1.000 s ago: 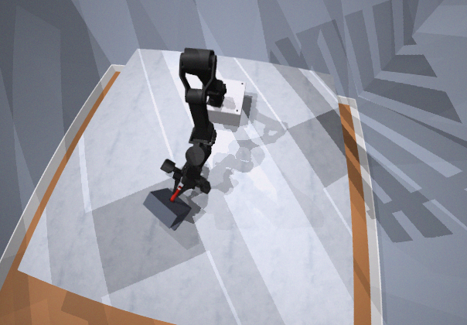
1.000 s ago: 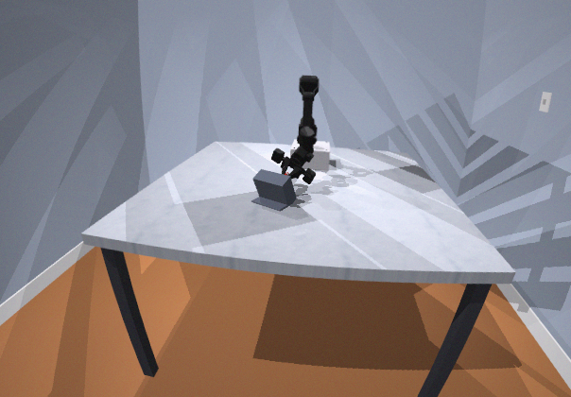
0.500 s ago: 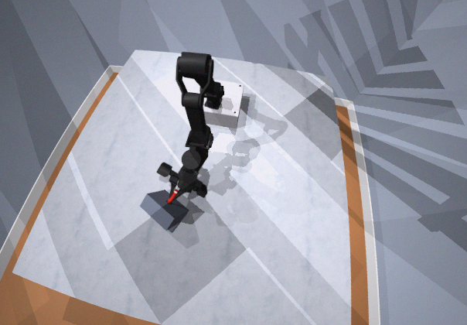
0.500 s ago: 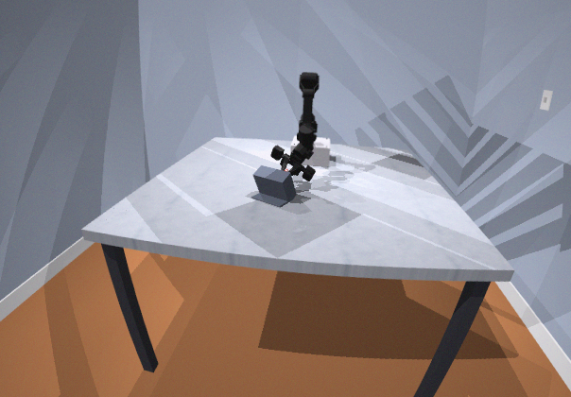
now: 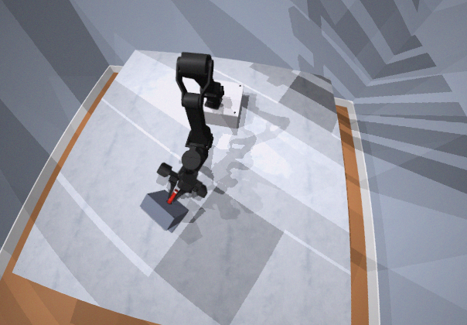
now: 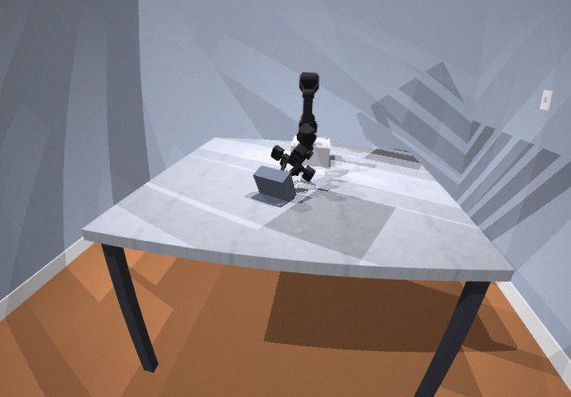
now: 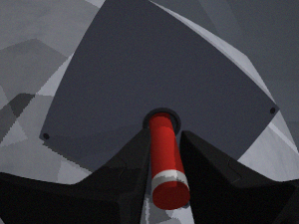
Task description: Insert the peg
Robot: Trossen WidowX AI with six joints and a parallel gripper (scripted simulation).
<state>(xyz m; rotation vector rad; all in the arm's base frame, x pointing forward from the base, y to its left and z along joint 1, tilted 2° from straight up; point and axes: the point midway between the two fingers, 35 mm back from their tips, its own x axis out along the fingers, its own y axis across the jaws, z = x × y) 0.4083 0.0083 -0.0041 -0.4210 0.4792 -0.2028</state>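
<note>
Right now my gripper tip is 2 cm past the red peg. Round my gripper tip: sloped panel: 4 cm ahead, 1 cm to the right, 2 cm below.
</note>
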